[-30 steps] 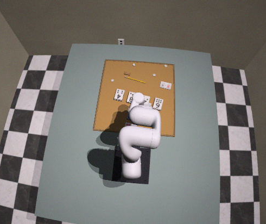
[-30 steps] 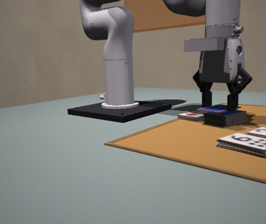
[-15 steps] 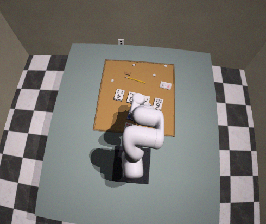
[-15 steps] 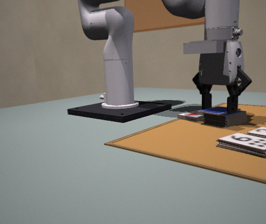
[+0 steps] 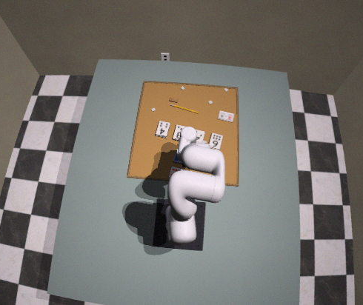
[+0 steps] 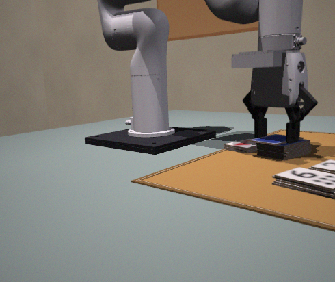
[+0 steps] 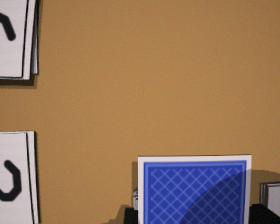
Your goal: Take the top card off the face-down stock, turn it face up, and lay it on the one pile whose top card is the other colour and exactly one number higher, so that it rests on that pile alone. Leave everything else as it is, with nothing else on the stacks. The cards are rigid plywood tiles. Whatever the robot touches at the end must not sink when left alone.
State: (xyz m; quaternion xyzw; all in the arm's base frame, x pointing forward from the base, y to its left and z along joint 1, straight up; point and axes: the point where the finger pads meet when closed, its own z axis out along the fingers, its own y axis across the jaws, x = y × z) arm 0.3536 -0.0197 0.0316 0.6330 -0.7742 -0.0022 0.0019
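The red 4 card lies 8 cm behind my hand, 4 cm to the left of it and 4 cm below it. Round my hand: red 2 card (1 cm below); then black 6 card (15 cm to the right, 12 cm ahead, 4 cm below); then brown mat (20 cm ahead, 6 cm below, 1 cm to the left).
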